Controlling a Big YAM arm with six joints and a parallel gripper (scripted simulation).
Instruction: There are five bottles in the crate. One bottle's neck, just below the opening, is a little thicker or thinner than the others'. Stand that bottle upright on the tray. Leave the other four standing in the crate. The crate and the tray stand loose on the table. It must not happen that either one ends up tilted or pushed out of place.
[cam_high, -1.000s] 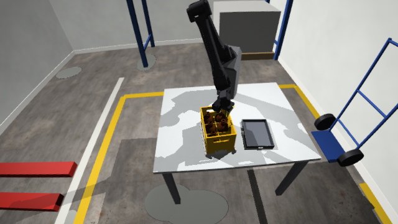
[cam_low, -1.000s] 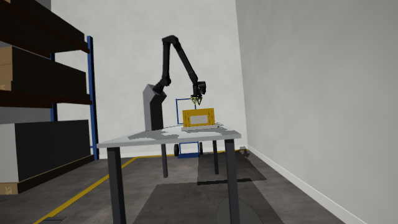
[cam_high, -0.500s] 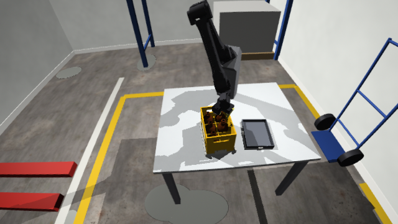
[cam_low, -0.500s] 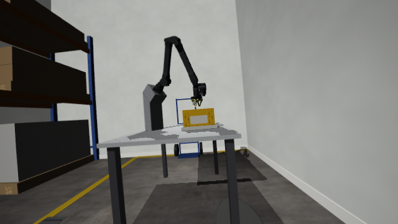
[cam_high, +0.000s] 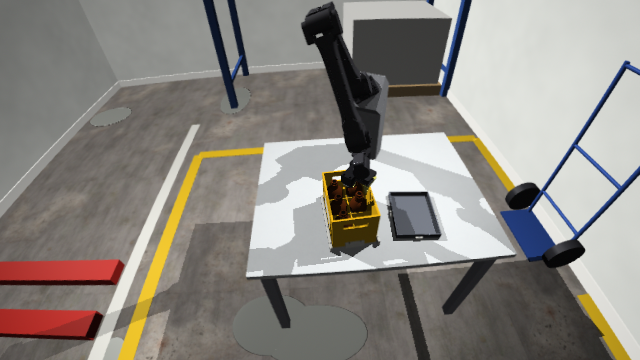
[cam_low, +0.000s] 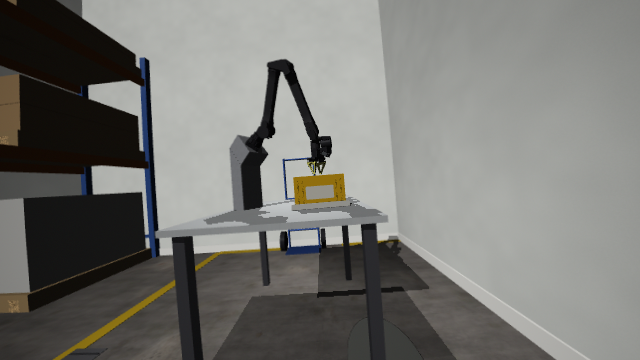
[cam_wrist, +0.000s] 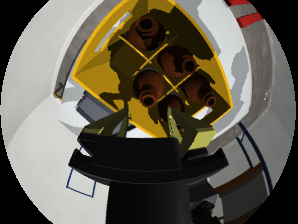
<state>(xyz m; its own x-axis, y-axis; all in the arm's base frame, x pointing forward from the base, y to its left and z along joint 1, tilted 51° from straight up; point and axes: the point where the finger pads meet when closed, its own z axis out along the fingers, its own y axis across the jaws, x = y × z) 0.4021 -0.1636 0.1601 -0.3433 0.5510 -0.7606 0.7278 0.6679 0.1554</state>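
My hand is 2 cm past the crate, 4 cm to the left of it and 11 cm above it. The rest, counted from my hand: dark tray 11 cm ahead, 23 cm to the left, 18 cm below; then brown bottle 9 cm behind, 3 cm to the left, 11 cm below.
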